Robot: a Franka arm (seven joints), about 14 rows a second.
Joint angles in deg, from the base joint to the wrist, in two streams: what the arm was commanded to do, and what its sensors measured. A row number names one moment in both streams.
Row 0, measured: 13.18, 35.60, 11.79, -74.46, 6.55, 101.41, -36.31
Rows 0 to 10, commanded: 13.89, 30.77, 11.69, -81.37, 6.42, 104.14, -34.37; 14.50, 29.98, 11.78, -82.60, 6.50, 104.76, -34.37; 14.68, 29.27, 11.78, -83.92, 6.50, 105.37, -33.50; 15.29, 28.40, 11.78, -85.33, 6.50, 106.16, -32.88; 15.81, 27.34, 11.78, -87.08, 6.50, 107.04, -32.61; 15.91, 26.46, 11.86, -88.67, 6.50, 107.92, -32.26; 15.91, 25.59, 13.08, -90.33, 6.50, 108.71, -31.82; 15.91, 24.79, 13.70, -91.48, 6.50, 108.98, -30.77; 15.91, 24.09, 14.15, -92.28, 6.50, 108.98, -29.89; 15.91, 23.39, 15.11, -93.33, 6.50, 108.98, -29.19; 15.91, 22.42, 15.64, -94.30, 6.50, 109.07, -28.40
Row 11, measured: 15.52, 26.26, 14.66, -89.56, 6.55, 107.57, -31.18
